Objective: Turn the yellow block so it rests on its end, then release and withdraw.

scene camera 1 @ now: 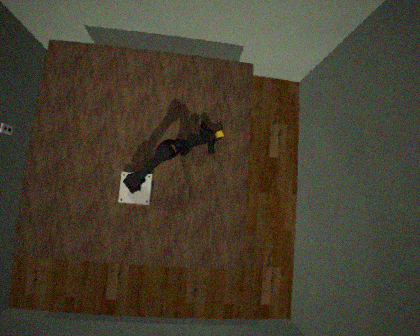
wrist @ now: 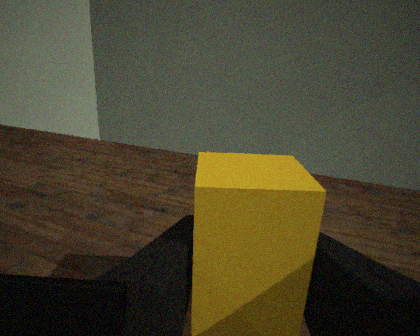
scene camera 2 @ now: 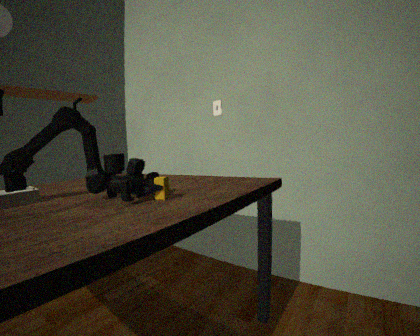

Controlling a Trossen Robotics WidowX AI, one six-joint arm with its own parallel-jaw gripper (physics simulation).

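The yellow block [scene camera 1: 219, 134] [scene camera 2: 161, 188] [wrist: 255, 250] stands upright, its long side vertical, near the right part of the table top. In the scene camera 2 view its lower end is at or very close to the table surface; whether it touches cannot be told for sure. My gripper [scene camera 2: 159, 189] is shut on the block from the side and reaches out nearly level and low over the table. In the wrist view the dark fingers press on the block's left and right sides, and its lower end is cut off by the frame.
The wooden table [scene camera 1: 90, 100] [scene camera 2: 220, 192] [wrist: 100, 190] has its right edge a little beyond the block. The arm's white base plate [scene camera 1: 142, 197] [scene camera 2: 20, 196] sits on the table. A wall shelf [scene camera 2: 50, 94] shows behind the arm, and a table leg [scene camera 2: 264, 260] stands under the corner.
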